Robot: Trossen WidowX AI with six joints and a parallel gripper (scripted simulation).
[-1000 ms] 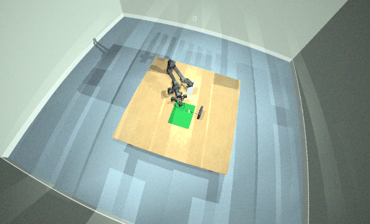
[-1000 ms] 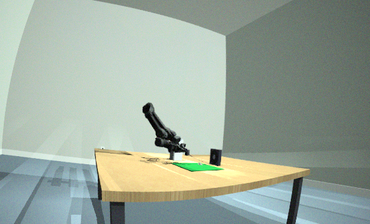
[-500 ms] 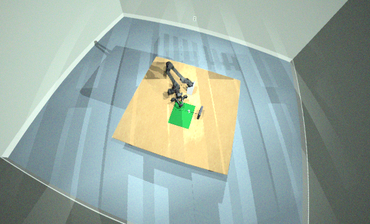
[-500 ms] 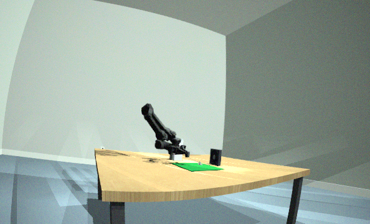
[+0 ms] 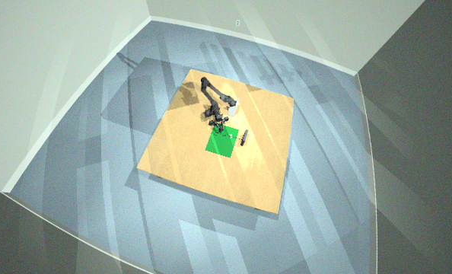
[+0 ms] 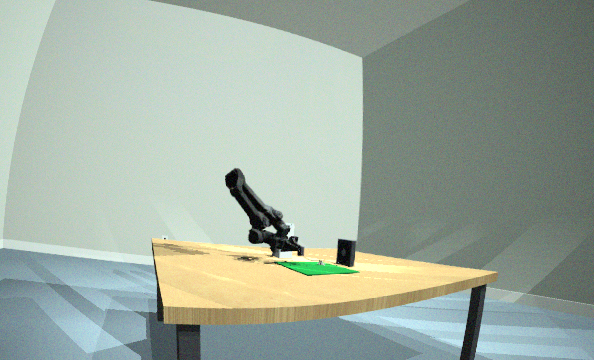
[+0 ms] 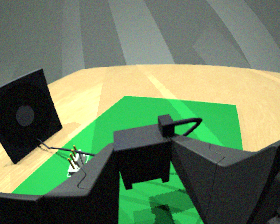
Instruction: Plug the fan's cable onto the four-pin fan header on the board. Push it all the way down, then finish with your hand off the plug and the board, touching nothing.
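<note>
Now: the green board 7 cm ahead of my gripper tip, 3 cm to the left of it and 9 cm below it. From my gripper tip the other things lie so: black fan (1 cm ahead, 22 cm to the left, 1 cm below); then fan cable plug (1 cm below).
</note>
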